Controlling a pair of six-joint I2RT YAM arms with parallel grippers.
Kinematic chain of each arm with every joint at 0, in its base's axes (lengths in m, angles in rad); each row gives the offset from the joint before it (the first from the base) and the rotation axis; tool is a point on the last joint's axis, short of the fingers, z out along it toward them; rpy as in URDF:
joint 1: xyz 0 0 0.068 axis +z
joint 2: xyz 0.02 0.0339 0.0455 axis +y
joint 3: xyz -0.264 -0.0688 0 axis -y
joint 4: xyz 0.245 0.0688 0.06 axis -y
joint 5: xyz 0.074 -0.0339 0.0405 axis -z
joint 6: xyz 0.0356 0 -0.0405 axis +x
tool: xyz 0 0 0 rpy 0 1.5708 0
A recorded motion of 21 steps. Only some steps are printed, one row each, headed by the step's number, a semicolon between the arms.
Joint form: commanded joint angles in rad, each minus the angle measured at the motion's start. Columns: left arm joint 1, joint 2, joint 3, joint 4, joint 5, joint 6; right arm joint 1, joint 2, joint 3, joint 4, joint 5, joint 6.
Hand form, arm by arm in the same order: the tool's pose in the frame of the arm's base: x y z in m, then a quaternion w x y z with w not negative. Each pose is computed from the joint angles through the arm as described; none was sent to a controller.
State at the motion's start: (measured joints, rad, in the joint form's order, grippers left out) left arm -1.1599 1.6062 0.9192 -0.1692 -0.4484 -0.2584; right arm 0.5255 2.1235 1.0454 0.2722 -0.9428 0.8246
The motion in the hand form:
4: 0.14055 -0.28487 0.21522 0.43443 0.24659 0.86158 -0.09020; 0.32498 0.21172 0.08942 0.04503 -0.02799 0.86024 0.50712
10: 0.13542 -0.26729 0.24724 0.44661 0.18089 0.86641 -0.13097; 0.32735 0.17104 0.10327 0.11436 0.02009 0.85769 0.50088
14: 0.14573 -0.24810 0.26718 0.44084 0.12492 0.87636 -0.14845; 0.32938 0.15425 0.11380 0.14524 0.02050 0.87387 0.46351
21: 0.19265 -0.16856 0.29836 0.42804 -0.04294 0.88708 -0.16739; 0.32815 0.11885 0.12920 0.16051 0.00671 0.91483 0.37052
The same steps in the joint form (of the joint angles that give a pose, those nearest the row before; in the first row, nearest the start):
4: -0.0090 -0.0874 0.0013 -0.0102 -0.0791 -0.1278; -0.0161 -0.0493 -0.0360 -0.0055 0.1098 -0.0241
10: -0.0029 -0.2071 0.0104 -0.0823 -0.0900 -0.2444; -0.1111 -0.1460 -0.1448 0.0883 0.1741 0.0008
14: 0.0598 -0.2745 0.0349 -0.1605 -0.0610 -0.3197; -0.1511 -0.2013 -0.1435 -0.0188 0.2370 -0.0926
21: 0.3924 -0.4279 0.0471 -0.2832 0.0908 -0.4302; -0.2354 -0.2872 -0.1098 -0.3239 0.3459 -0.3239

